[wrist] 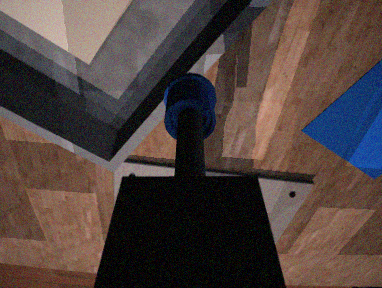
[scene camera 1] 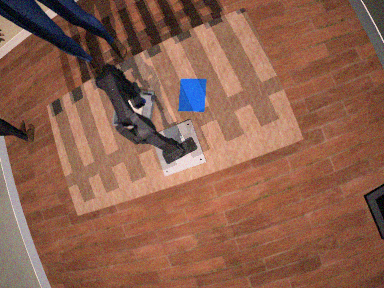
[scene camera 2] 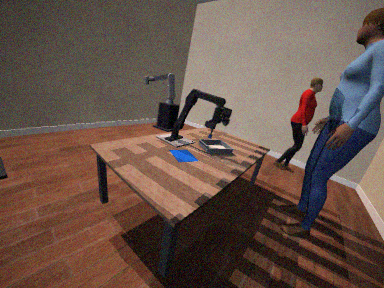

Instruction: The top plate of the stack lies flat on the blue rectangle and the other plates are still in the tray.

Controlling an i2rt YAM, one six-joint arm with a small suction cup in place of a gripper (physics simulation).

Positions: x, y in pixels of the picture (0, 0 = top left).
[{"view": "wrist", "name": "my suction cup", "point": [189, 87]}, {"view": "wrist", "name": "blue rectangle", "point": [342, 127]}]
